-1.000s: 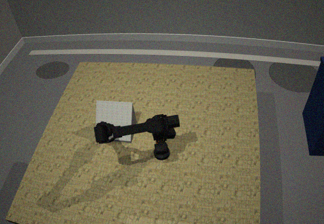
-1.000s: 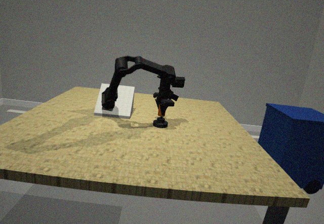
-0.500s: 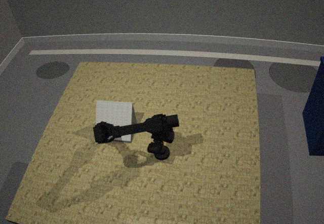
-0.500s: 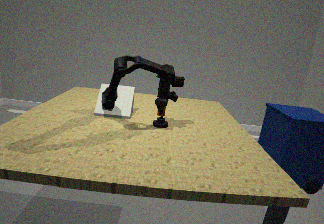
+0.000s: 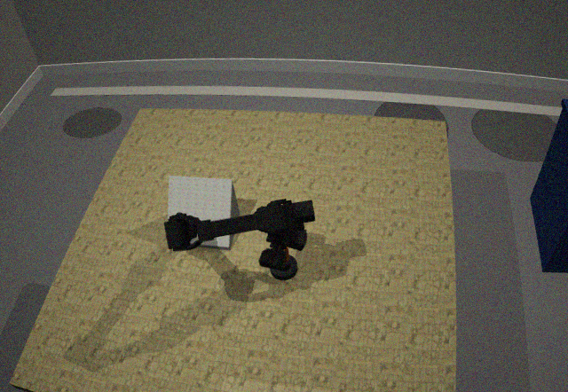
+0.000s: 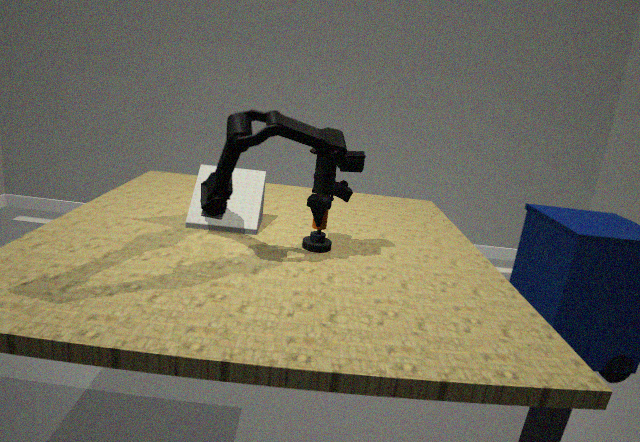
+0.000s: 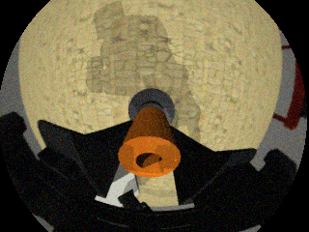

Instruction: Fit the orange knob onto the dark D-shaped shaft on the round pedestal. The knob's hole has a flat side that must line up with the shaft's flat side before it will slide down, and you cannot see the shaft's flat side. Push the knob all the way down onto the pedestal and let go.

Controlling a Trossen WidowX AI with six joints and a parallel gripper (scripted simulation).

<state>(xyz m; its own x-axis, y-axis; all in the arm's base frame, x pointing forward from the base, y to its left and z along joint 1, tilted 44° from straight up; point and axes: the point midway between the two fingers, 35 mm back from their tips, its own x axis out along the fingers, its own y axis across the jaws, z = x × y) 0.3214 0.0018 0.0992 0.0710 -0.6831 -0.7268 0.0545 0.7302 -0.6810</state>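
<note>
Now: gripper tip 20 mm below the orange knob. Also, from my gripper tip: round pedestal (40 mm below).
</note>
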